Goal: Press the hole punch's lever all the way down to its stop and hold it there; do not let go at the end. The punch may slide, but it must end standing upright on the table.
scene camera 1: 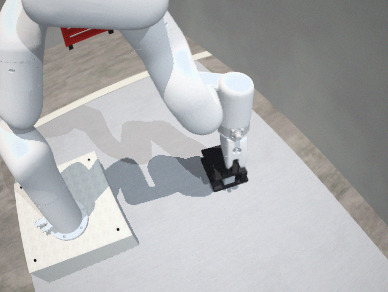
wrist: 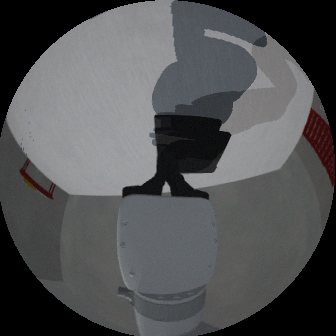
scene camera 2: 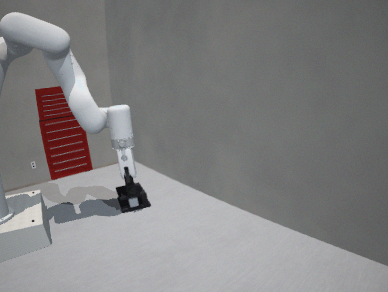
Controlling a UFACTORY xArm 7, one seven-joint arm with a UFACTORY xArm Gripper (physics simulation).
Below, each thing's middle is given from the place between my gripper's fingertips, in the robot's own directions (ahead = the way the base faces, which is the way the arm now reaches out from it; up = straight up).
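Scene:
My gripper: 1 cm above the lever (wrist: 198, 150), 4 cm to the right of it, 1 cm short of it. Black hole punch (scene camera 1: 232, 181), from my hand: 3 cm below, 2 cm ahead, 4 cm to the left.

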